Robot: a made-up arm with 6 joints. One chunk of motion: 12 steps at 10 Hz.
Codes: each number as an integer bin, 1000 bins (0 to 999) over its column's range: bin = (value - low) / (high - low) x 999, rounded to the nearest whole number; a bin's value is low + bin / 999 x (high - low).
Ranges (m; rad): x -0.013..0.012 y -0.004..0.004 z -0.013..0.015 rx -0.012..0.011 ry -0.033..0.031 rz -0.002..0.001
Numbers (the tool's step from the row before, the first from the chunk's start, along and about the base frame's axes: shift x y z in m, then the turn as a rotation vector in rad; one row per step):
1: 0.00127 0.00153 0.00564 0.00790 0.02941 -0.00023
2: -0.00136 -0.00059 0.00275 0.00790 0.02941 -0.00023
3: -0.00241 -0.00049 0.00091 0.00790 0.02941 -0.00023
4: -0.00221 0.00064 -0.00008 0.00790 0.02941 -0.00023
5: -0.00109 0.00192 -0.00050 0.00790 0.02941 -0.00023
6: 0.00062 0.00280 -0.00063 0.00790 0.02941 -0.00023
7: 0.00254 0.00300 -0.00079 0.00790 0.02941 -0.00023
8: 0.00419 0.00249 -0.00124 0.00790 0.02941 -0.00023
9: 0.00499 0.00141 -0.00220 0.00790 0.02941 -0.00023
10: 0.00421 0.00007 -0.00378 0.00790 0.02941 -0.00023
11: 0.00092 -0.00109 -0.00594 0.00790 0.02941 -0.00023
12: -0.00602 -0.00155 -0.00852 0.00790 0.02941 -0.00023
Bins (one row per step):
1: 570 691 665 864 974 589
2: 465 426 562 864 974 589
3: 423 438 496 864 974 589
4: 431 579 461 864 974 589
5: 476 739 446 864 974 589
6: 544 849 441 864 974 589
7: 621 874 436 864 974 589
8: 687 810 420 864 974 589
9: 719 676 385 864 974 589
10: 688 508 329 864 974 589
11: 556 363 252 864 974 589
12: 279 306 160 864 974 589

